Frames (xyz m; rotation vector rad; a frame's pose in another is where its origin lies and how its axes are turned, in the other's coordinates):
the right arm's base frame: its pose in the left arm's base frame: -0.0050 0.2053 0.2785 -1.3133 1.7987 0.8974
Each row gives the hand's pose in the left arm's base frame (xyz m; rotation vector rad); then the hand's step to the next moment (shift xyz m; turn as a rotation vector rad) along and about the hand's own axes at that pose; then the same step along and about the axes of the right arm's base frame.
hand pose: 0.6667 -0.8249 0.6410 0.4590 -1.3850 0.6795
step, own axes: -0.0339 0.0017 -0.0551 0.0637 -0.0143 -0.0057
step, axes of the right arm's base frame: 0.0128 -0.0337 0.0537 -0.0599 -0.0078 -0.0254
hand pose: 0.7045 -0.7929 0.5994 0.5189 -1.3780 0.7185
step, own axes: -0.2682 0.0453 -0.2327 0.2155 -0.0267 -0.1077
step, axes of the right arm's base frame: 0.1615 -0.1118 0.2992 -0.2364 -0.0534 -0.0058
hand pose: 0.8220 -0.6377 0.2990 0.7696 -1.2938 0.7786
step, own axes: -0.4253 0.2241 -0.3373 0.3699 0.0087 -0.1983
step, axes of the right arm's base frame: 0.2251 0.0933 0.5343 -0.4171 -0.0442 0.0179
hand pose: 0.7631 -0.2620 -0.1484 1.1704 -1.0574 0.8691
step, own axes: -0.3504 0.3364 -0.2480 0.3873 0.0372 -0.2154
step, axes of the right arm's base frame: 0.1576 0.4014 0.3340 -0.4438 -0.0183 0.0224
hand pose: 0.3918 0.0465 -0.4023 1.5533 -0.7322 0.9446
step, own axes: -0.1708 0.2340 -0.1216 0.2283 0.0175 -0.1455
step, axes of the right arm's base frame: 0.0592 0.3073 0.0275 -0.2695 -0.0068 0.0301
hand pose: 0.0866 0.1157 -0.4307 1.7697 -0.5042 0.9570
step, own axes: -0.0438 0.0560 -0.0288 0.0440 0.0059 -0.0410
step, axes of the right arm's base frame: 0.0146 0.0742 -0.0127 -0.0586 0.0081 0.0123
